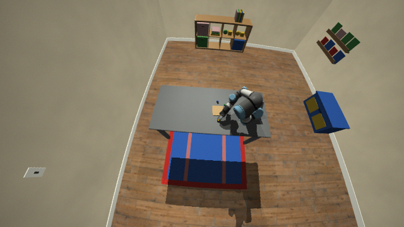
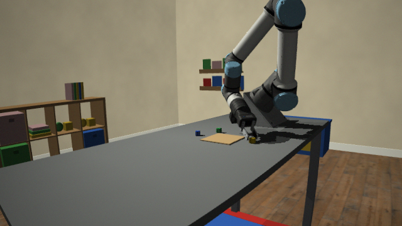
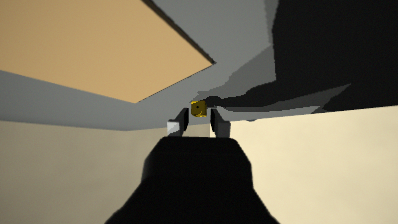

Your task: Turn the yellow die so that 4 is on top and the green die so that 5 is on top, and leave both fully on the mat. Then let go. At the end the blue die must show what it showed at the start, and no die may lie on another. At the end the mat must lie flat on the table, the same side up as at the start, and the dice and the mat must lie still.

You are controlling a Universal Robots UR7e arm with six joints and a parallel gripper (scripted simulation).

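My hand is 1 cm short of the yellow die, 1 cm to the right of it and 2 cm above it. Also, from my hand: tan mat (1 cm ahead, 12 cm to the right, 3 cm below); blue die (26 cm to the right, 2 cm below); green die (10 cm behind, 20 cm to the right, 2 cm below).
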